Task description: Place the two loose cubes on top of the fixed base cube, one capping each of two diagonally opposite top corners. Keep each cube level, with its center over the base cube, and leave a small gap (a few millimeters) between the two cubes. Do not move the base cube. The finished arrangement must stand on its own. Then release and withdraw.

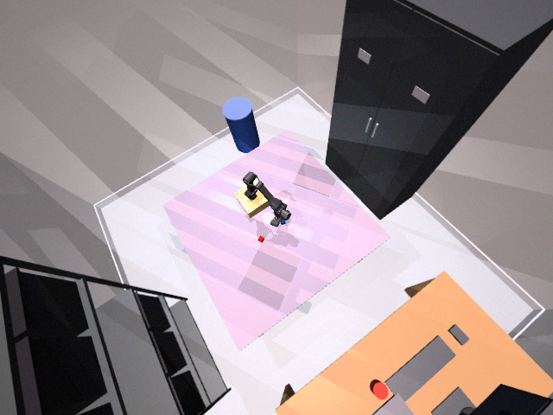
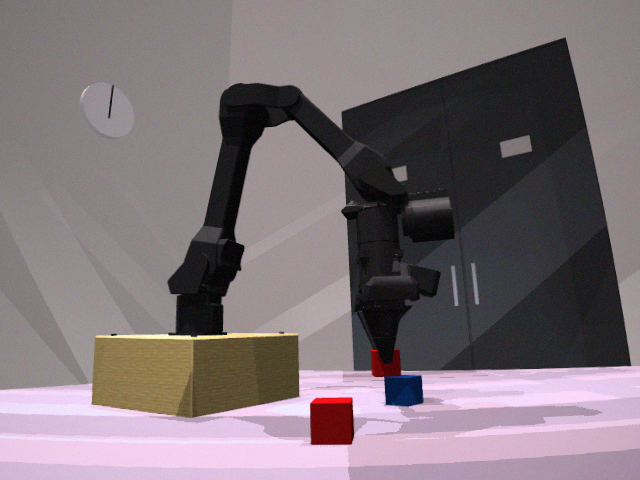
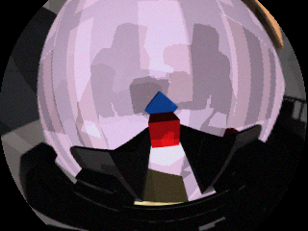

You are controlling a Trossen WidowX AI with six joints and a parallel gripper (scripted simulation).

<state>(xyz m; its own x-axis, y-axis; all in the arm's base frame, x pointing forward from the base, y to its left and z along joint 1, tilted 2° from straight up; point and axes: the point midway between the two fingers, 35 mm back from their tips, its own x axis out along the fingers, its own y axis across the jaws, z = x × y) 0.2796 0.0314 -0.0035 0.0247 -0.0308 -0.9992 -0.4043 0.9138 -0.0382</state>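
The blue base cube lies 40 mm below my gripper tip, 20 mm ahead of it and 10 mm to the left of it.
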